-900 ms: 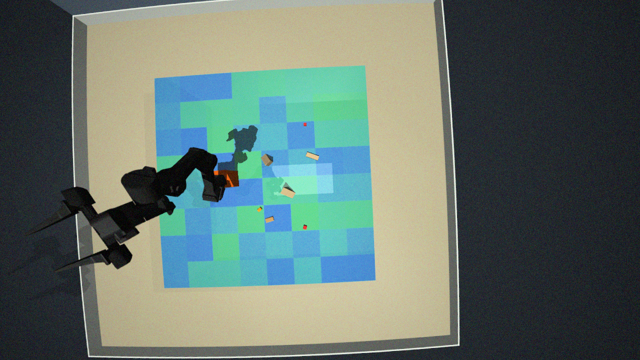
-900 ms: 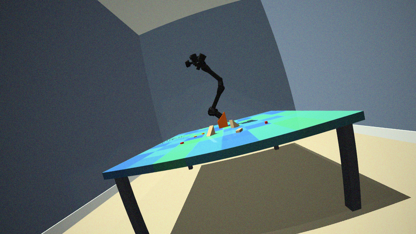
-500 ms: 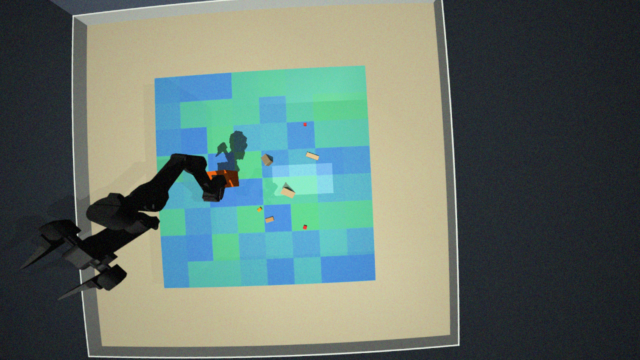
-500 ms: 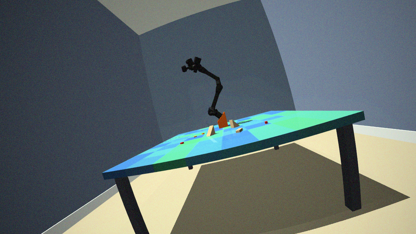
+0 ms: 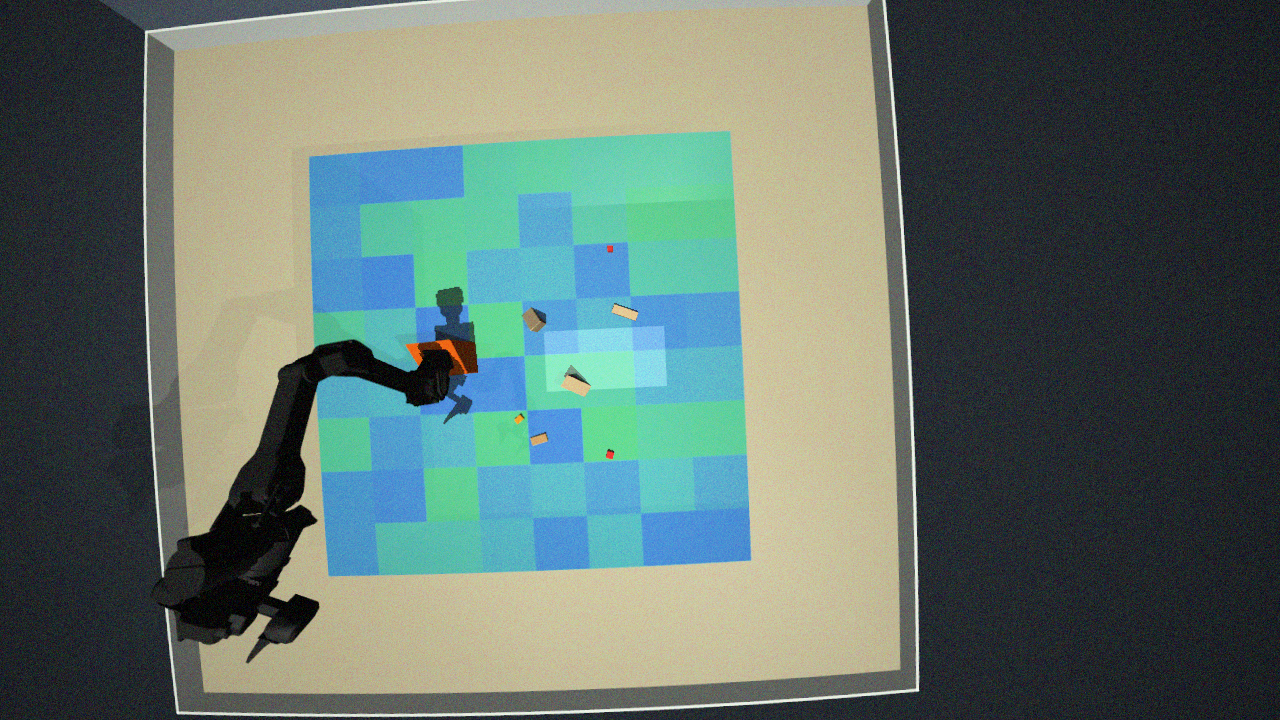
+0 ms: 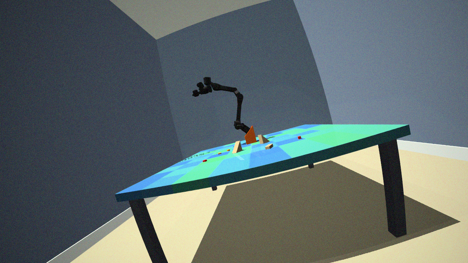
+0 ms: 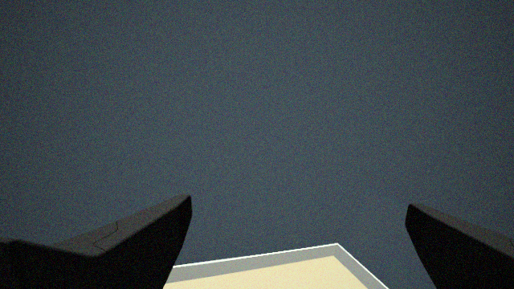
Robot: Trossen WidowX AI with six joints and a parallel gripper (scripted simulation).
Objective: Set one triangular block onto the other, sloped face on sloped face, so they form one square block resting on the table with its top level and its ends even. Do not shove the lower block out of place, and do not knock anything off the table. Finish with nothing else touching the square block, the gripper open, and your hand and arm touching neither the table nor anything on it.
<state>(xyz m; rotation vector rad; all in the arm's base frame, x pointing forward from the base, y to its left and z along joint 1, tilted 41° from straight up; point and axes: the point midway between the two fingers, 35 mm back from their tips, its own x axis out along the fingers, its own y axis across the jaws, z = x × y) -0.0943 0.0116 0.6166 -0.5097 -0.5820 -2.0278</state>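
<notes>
My gripper tip is 420 mm short of the tan triangular block, 350 mm to the right of it and 580 mm above it. From my gripper tip the other things lie so: orange bit: 250 mm ahead, 240 mm to the left, 590 mm below; flat tan block: 570 mm ahead, 560 mm to the left, 590 mm below.
</notes>
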